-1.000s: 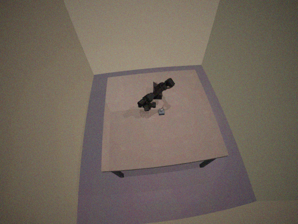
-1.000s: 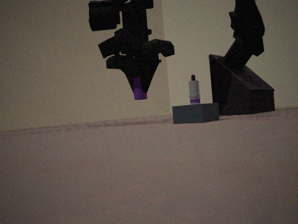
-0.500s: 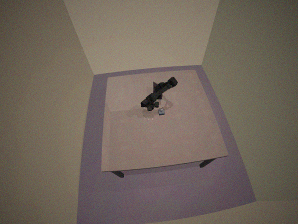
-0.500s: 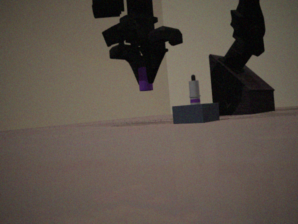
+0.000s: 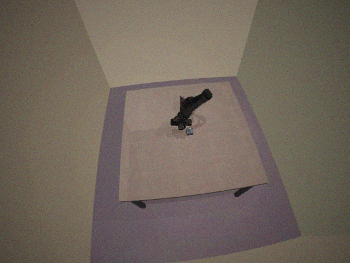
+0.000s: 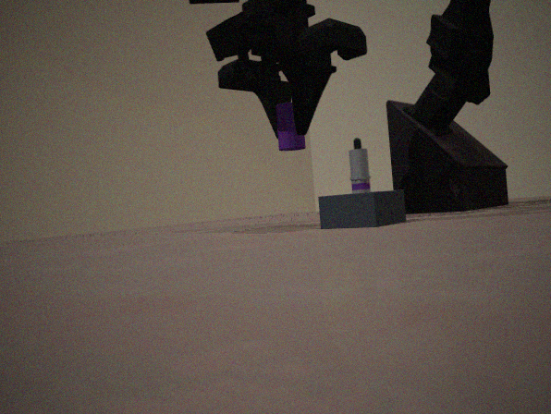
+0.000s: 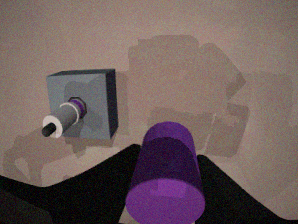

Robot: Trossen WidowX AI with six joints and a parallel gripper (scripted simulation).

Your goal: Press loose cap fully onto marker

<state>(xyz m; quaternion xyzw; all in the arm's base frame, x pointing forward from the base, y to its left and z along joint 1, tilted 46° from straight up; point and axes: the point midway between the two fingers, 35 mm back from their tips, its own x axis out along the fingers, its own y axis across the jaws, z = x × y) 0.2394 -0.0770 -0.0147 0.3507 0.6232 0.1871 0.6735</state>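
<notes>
Right now my gripper tip is 80 mm to the right of the grey holder block and 80 mm above it. Also, from my gripper tip: purple cap 10 mm above.
</notes>
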